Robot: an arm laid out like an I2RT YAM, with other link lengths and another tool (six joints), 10 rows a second.
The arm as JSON. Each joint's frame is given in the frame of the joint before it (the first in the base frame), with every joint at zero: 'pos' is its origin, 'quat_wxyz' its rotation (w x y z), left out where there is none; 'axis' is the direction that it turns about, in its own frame. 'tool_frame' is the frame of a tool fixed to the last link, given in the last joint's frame.
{
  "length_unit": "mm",
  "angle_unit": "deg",
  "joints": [
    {
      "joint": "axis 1",
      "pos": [
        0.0,
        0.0,
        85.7
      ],
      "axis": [
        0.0,
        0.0,
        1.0
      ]
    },
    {
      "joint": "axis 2",
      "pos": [
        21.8,
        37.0,
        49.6
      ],
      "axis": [
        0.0,
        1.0,
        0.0
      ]
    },
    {
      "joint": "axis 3",
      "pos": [
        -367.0,
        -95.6,
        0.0
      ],
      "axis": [
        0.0,
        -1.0,
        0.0
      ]
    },
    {
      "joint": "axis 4",
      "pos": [
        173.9,
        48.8,
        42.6
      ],
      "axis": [
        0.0,
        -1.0,
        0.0
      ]
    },
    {
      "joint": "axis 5",
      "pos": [
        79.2,
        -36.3,
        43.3
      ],
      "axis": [
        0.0,
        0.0,
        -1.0
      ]
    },
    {
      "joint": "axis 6",
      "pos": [
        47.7,
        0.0,
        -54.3
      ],
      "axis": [
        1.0,
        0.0,
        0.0
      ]
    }
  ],
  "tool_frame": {
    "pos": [
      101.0,
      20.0,
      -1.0
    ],
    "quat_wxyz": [
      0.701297,
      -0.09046,
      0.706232,
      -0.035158
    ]
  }
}
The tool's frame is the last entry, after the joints.
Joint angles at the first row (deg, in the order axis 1, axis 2, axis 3, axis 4, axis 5, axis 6):
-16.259, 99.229, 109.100, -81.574, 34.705, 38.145
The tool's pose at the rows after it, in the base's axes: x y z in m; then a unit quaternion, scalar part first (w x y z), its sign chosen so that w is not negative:
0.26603, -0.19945, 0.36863, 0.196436, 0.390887, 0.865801, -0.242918
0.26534, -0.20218, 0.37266, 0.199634, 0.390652, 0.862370, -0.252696
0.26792, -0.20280, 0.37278, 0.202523, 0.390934, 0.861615, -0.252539
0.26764, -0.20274, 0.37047, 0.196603, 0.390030, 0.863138, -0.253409
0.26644, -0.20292, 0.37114, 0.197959, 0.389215, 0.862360, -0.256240
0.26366, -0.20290, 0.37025, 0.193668, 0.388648, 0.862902, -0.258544
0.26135, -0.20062, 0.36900, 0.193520, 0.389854, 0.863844, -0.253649
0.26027, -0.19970, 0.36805, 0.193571, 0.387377, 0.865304, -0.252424
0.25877, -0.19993, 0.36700, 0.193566, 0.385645, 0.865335, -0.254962
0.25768, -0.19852, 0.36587, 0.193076, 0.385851, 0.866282, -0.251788
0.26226, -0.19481, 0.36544, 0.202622, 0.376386, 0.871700, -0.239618
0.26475, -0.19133, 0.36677, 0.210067, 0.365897, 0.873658, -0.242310
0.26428, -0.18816, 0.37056, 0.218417, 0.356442, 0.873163, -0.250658
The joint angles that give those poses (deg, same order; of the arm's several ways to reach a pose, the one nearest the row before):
-16.234, 99.141, 108.746, -81.312, 34.618, 38.147
-16.255, 99.184, 109.563, -81.692, 35.813, 37.968
-16.216, 99.399, 109.740, -81.313, 35.850, 37.970
-16.215, 99.675, 109.608, -81.644, 35.859, 38.012
-16.163, 99.400, 109.251, -81.391, 36.216, 37.905
-16.225, 99.240, 108.845, -81.652, 36.405, 37.876
-16.158, 98.707, 107.946, -81.388, 35.861, 38.144
-16.138, 98.352, 107.197, -80.867, 35.677, 37.805
-16.152, 98.009, 106.254, -80.184, 35.944, 37.528
-16.108, 97.736, 105.693, -79.984, 35.576, 37.632
-15.854, 97.222, 104.900, -78.112, 34.151, 36.330
-14.891, 96.705, 104.170, -77.051, 34.678, 35.697
-13.787, 95.860, 103.565, -76.473, 35.969, 35.288

